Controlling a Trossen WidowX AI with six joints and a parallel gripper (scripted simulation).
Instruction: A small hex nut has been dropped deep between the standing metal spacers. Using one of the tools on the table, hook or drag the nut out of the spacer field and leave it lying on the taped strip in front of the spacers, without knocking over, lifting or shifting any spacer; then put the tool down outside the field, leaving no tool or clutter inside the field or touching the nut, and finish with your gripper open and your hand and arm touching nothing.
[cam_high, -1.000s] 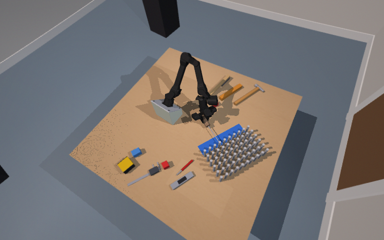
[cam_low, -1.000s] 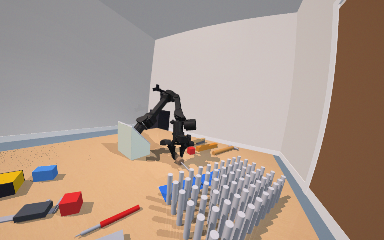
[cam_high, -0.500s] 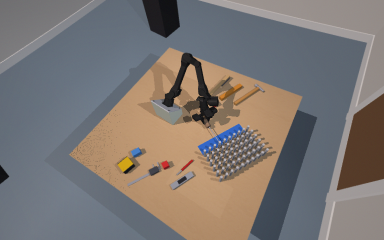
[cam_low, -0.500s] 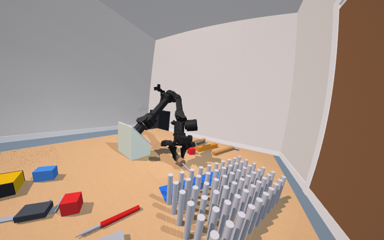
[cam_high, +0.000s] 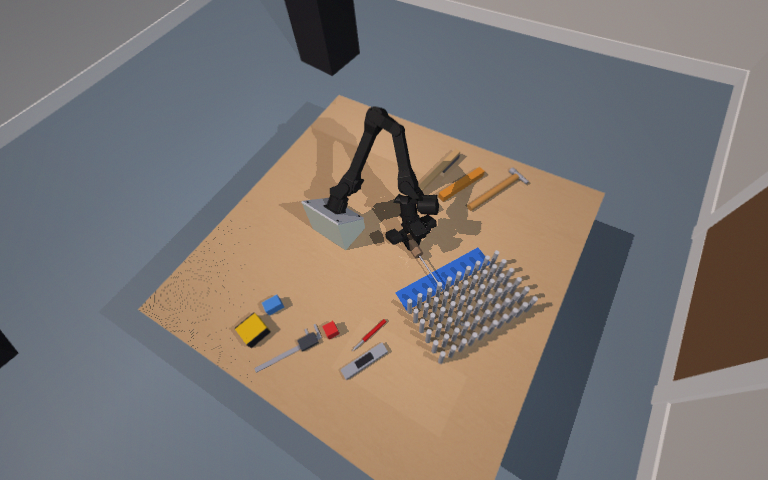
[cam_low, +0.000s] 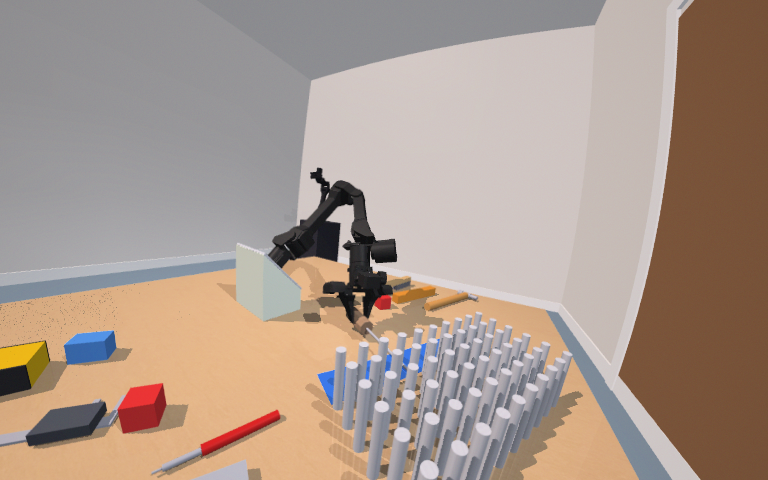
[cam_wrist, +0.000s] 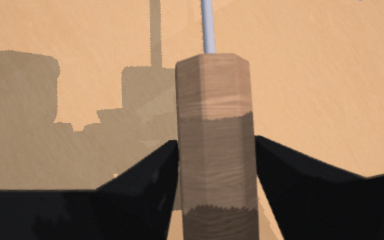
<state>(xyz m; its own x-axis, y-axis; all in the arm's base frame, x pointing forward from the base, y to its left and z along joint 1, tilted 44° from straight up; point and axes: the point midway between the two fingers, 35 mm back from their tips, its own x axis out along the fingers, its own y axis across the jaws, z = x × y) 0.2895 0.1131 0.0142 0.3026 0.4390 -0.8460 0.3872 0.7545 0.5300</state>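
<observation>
Right now my gripper tip is 150 mm short of the blue taped strip, 20 mm to the left of it and 30 mm above it. Also, from my gripper tip: grey block (110 mm ahead, 430 mm to the right, 20 mm below); red screwdriver (60 mm ahead, 370 mm to the right, 30 mm below); orange block (20 mm behind, 370 mm to the left, 20 mm below).
</observation>
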